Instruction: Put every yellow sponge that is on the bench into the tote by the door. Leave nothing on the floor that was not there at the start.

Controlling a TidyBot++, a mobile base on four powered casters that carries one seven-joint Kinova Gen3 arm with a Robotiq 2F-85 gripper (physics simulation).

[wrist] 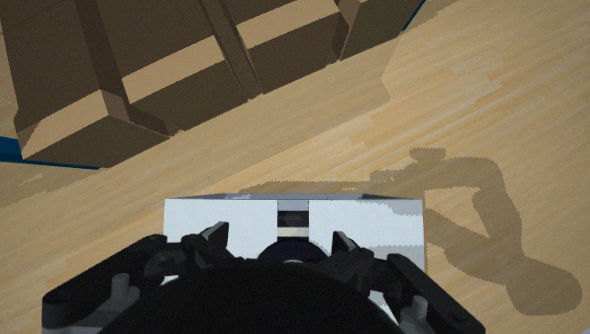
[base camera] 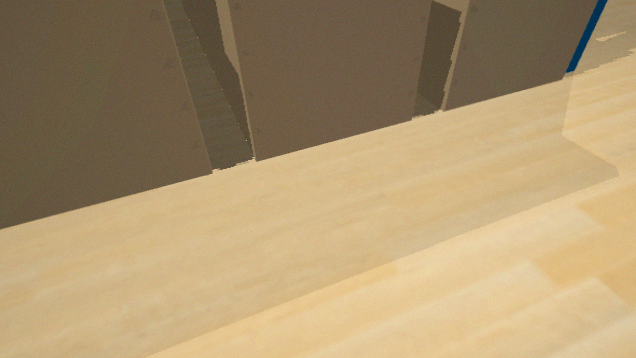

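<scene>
My gripper (wrist: 280,238) is open in the wrist view, its two dark fingers wide apart with no object between them. It hangs above the white top of my own mobile base (wrist: 360,220). No yellow sponge, bench or tote shows in the base camera view or the wrist view.
Large brown boxes (base camera: 330,75) (wrist: 175,85) stand side by side with narrow gaps, across the top of the base view and at upper left in the wrist view. A blue edge (base camera: 586,40) (wrist: 10,150) shows beside them. The arm's shadow lies on the wooden floor (wrist: 530,125).
</scene>
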